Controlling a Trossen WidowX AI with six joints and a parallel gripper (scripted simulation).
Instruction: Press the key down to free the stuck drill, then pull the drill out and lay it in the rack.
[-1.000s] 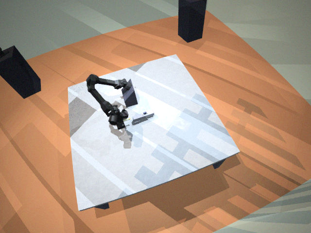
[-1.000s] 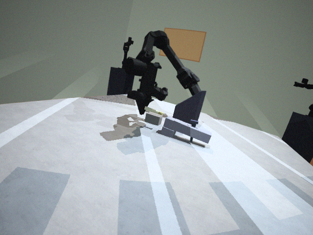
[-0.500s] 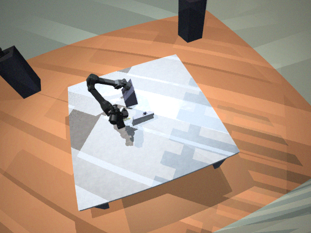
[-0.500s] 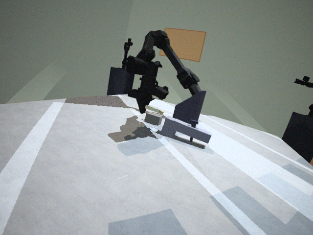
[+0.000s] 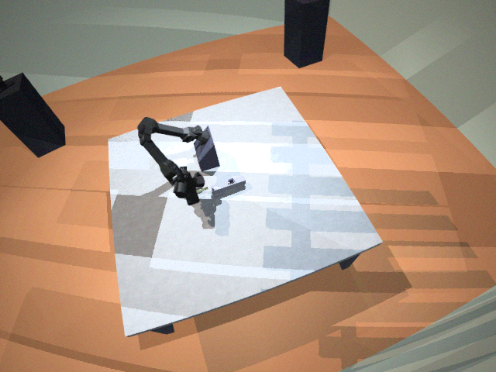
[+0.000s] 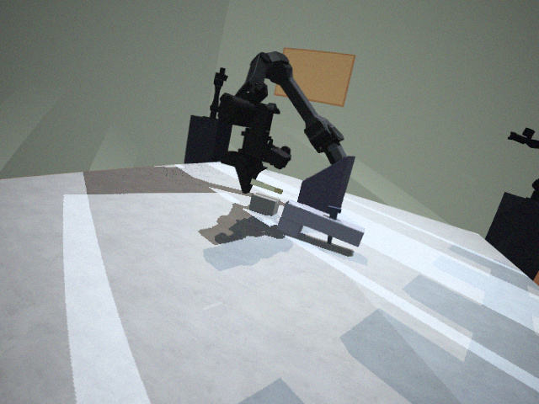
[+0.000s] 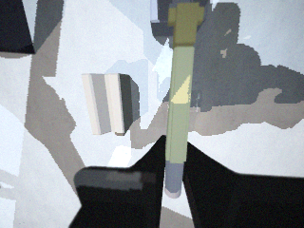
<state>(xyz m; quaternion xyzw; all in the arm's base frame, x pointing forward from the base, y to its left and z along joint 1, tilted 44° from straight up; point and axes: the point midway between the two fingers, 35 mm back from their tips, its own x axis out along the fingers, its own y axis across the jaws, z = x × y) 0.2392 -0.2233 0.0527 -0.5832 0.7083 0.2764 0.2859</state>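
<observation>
Right now the rack is 7 cm behind my gripper tip, 3 cm to the left of it and 3 cm below it. The rest, counted from my gripper tip: dark key 2 cm ahead, 22 cm to the left; then drill 4 cm to the left, 3 cm above.
</observation>
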